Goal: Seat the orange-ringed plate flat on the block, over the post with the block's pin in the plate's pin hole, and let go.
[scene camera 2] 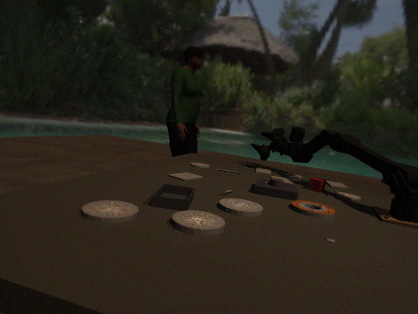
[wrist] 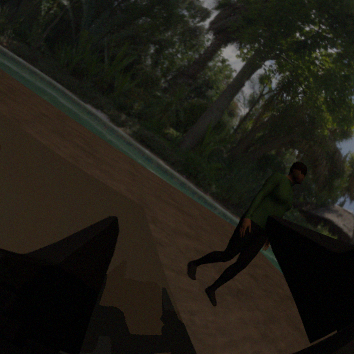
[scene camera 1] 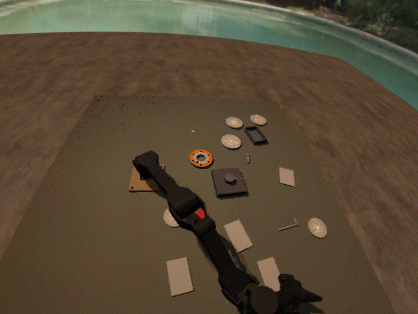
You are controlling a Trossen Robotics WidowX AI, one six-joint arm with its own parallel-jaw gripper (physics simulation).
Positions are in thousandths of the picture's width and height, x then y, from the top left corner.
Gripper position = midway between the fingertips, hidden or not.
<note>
My gripper (wrist: 549,634) is open, with nothing in its grasp. The table carries a dark tray (scene camera 2: 417,629).
The wrist view does not show the dark tray: it is out of frame.
</note>
